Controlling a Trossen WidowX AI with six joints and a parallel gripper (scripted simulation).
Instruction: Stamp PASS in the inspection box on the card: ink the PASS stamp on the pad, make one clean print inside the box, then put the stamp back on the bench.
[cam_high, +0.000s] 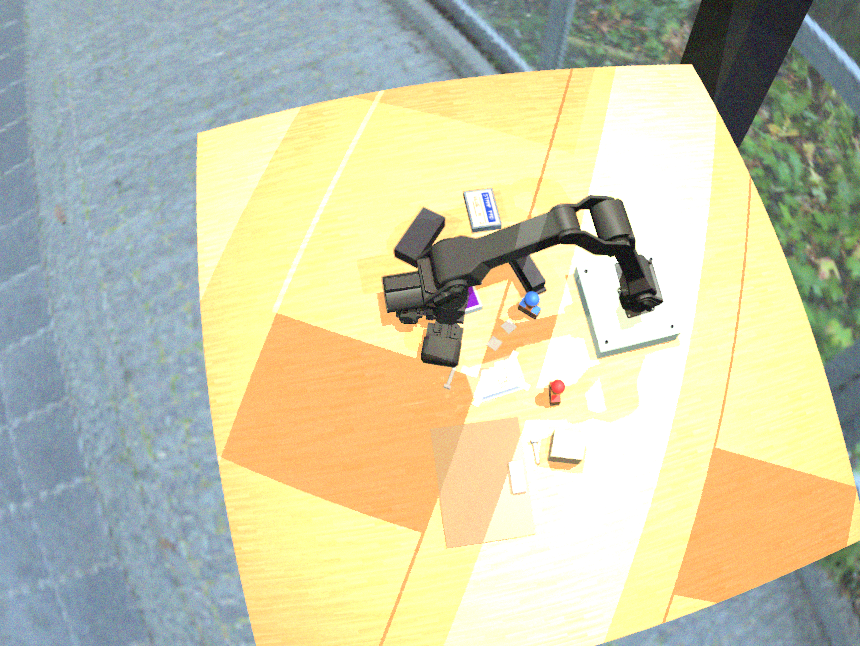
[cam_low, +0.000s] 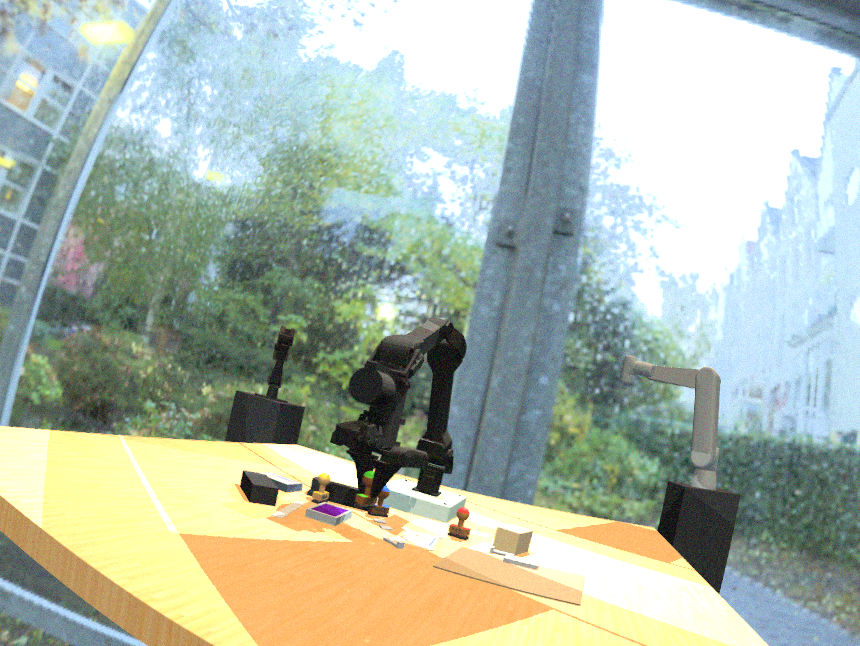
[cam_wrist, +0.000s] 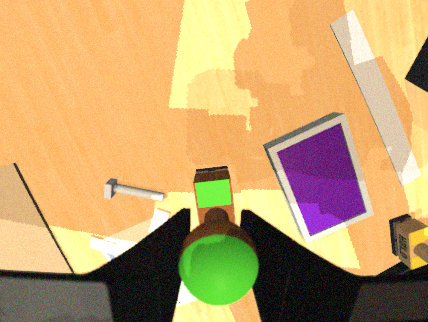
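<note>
The ink pad lies 8 cm to the right of my gripper tip, 7 cm below it and 4 cm behind it. From my gripper tip the other things lie so: white card: 9 cm to the left, 7 cm below, 7 cm behind; then green-knobbed stamp: right at my gripper tip; then blue-knobbed stamp: 17 cm behind, 5 cm below, 2 cm to the right.
</note>
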